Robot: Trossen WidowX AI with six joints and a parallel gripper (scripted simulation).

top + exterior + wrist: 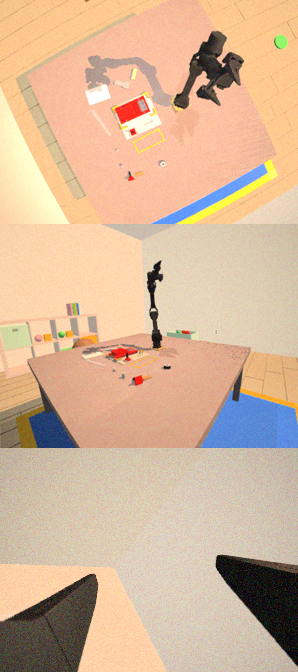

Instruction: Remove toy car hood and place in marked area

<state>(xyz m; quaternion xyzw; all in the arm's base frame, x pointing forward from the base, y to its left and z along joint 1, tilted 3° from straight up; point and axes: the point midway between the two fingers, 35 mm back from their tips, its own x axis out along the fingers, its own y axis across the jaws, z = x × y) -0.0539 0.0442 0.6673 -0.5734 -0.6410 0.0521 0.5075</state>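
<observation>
The red hood is 660 mm below my gripper tip, 370 mm ahead of it and 130 mm to the right of it. The rest, counted from my gripper tip: small wheel 690 mm below, 310 mm ahead, 280 mm to the left; grey piece 690 mm below, 310 mm ahead, 300 mm to the right; tan block 690 mm below, 330 mm to the right, 220 mm ahead.
</observation>
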